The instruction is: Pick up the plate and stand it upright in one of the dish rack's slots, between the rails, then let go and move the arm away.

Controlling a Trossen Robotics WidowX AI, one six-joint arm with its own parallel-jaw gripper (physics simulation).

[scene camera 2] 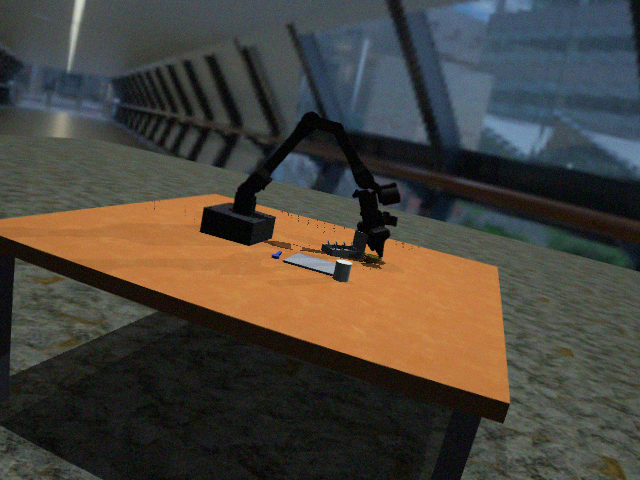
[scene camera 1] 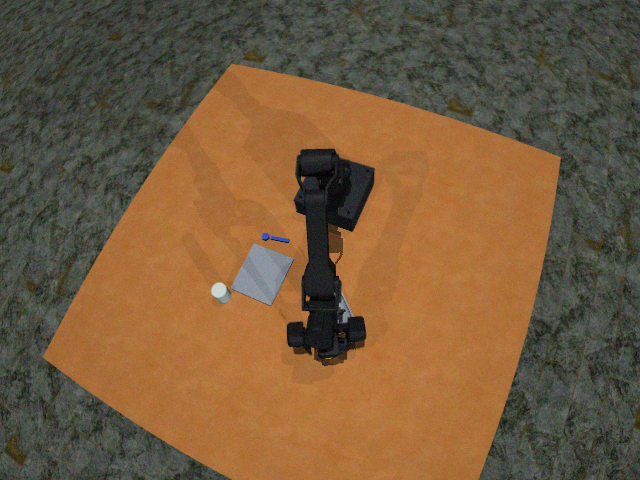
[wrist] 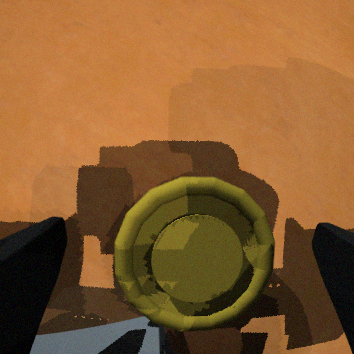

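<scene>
The yellow round plate [scene camera 2: 372,258] [wrist: 197,257] lies flat on the table beside the dish rack, and a sliver of its rim shows in scene camera 1. The grey dish rack [scene camera 2: 340,251] [scene camera 1: 344,310] has short upright rails and a taller panel at the end near the plate. Part of the rack also shows at the bottom left of the wrist view [wrist: 90,339]. My gripper [wrist: 194,235] [scene camera 2: 381,253] is open and empty, pointing down low over the plate. In the wrist view its fingers are on either side of the plate, apart from the rim. The arm hides most of the rack in scene camera 1.
A flat grey square board [scene camera 1: 263,273] [scene camera 2: 309,262] lies beside the rack. A white cylinder [scene camera 1: 220,292] [scene camera 2: 342,270] stands at the board's far corner from the arm base [scene camera 1: 356,193] [scene camera 2: 237,224]. A small blue object [scene camera 1: 279,239] [scene camera 2: 276,254] lies near the board's other end.
</scene>
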